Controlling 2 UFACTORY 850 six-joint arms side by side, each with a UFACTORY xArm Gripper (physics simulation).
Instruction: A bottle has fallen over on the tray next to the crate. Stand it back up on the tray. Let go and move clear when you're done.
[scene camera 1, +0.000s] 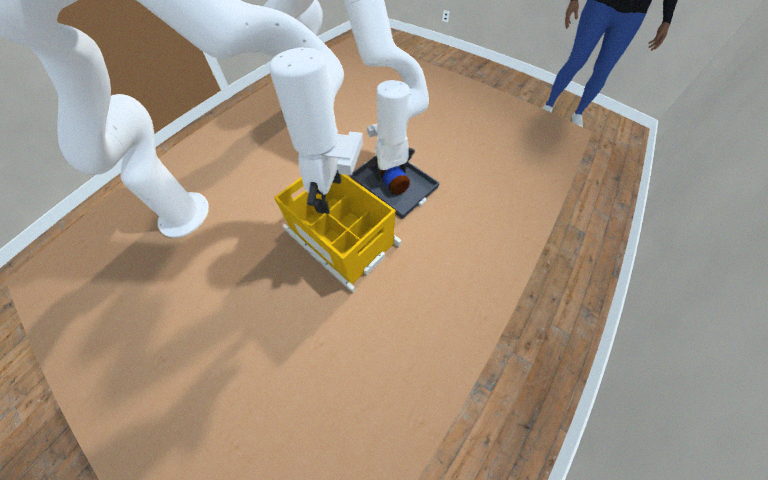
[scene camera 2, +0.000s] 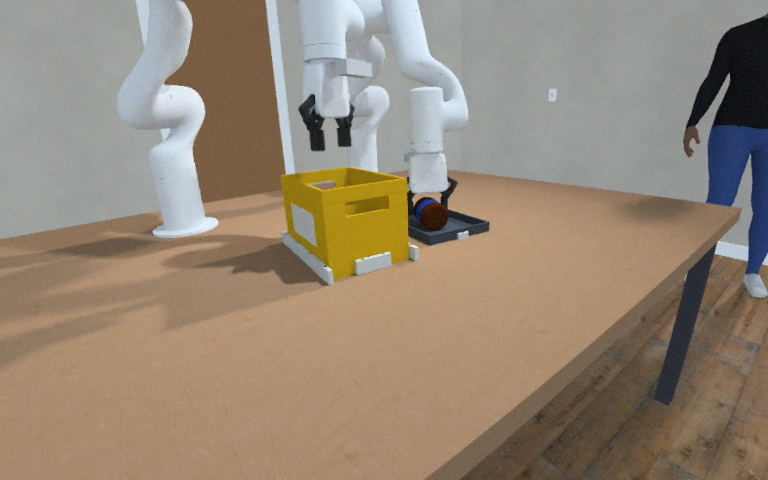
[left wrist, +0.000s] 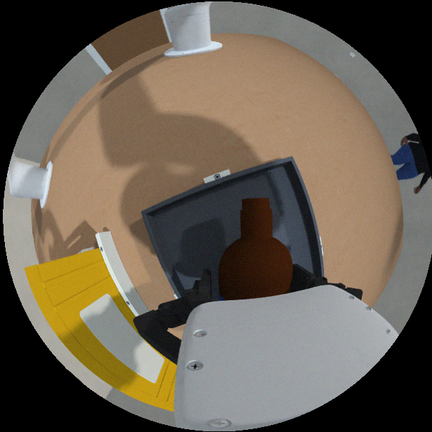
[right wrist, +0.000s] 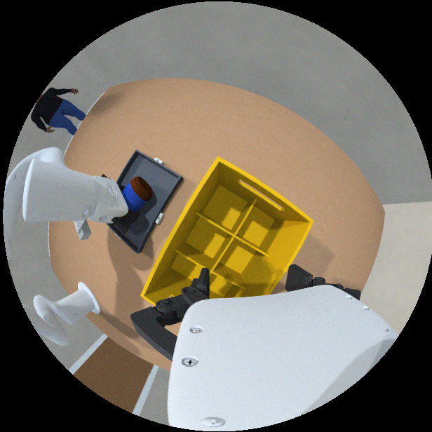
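Observation:
A brown bottle with a blue label (scene camera 1: 398, 183) (scene camera 2: 433, 216) (left wrist: 256, 265) (right wrist: 136, 194) lies on its side on the dark tray (scene camera 1: 421, 194) (scene camera 2: 472, 226) (left wrist: 170, 235) (right wrist: 155, 176). Its neck points up the picture in the left wrist view. My left gripper (scene camera 2: 428, 203) (left wrist: 252, 280) is low over the tray, pointing down and open, with its fingers on either side of the bottle's body. Its wrist hides the neck in scene camera 1. My right gripper (scene camera 2: 331, 140) (right wrist: 250, 280) is open and empty above the yellow crate (scene camera 1: 370, 249) (scene camera 2: 368, 237) (right wrist: 287, 235).
The crate stands close beside the tray, with dividers inside and white stops (scene camera 1: 374, 263) (scene camera 2: 372, 263) around its base. Small white stops (scene camera 2: 462, 234) (left wrist: 217, 176) also touch the tray's edges. A person (scene camera 1: 600, 50) (scene camera 2: 736, 113) stands beyond the table.

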